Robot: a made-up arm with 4 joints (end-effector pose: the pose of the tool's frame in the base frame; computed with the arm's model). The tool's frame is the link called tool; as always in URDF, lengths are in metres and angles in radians. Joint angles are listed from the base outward.
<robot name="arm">
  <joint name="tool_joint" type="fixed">
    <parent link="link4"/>
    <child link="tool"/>
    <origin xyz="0.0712 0.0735 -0.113" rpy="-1.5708 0 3.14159"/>
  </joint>
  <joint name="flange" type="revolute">
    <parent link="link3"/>
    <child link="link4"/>
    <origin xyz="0.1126 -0.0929 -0.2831" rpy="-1.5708 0 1.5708"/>
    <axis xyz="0 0 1"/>
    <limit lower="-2.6" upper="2.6" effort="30" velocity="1.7"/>
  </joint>
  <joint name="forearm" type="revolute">
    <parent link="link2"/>
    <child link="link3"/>
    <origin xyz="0.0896 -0.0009 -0.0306" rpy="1.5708 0 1.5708"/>
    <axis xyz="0 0 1"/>
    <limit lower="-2.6" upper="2.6" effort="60" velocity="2.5"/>
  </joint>
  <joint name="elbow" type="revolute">
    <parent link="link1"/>
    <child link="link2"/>
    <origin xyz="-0.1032 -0.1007 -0.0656" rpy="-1.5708 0 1.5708"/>
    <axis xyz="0 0 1"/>
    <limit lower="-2.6" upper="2.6" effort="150" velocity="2.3"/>
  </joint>
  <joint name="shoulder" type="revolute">
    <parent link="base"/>
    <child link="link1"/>
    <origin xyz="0 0 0.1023" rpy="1.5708 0 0"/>
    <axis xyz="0 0 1"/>
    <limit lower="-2.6" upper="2.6" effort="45" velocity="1.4"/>
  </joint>
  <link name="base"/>
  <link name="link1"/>
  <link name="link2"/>
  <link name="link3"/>
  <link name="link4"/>
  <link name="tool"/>
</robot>
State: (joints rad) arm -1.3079 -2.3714 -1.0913 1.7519
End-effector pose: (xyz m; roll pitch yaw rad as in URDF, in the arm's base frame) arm 0.0939 0.2792 -0.0896 -0.8874 0.0744 -2.2113
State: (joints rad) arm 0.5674 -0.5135 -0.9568 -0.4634
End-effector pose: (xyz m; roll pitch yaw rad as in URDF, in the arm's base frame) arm 0.2182 0.2923 -0.0360 0.8110 0.3621 -0.4625
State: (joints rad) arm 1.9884 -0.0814 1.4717 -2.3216
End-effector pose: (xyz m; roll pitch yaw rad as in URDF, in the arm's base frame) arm 0.2841 0.1814 -0.0872 -1.2357 -0.2591 -0.6926
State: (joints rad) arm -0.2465 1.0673 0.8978 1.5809
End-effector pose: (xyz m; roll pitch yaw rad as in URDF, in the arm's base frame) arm -0.2539 -0.0351 -0.3132 -0.3953 -0.4962 1.4416
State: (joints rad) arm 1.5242 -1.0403 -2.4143 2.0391
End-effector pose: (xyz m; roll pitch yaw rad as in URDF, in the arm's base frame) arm 0.4659 0.1088 0.0155 0.7512 -0.3789 -2.4141
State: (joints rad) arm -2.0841 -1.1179 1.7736 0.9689
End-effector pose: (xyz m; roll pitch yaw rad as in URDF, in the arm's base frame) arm 0.0062 0.3580 0.4620 1.4754 0.3285 -0.5546
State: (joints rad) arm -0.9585 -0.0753 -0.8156 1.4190
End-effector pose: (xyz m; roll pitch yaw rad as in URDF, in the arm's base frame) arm -0.1906 0.1272 -0.2732 -0.7000 -0.4972 -0.2111
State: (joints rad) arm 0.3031 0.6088 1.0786 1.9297
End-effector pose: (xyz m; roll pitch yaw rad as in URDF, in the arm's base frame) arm -0.0413 0.1533 -0.3795 -1.4879 -1.0207 2.5729
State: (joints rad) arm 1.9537 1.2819 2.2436 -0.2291
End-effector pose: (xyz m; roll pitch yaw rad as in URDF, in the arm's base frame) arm 0.1328 -0.2118 -0.1173 -1.7495 0.2692 -0.0007
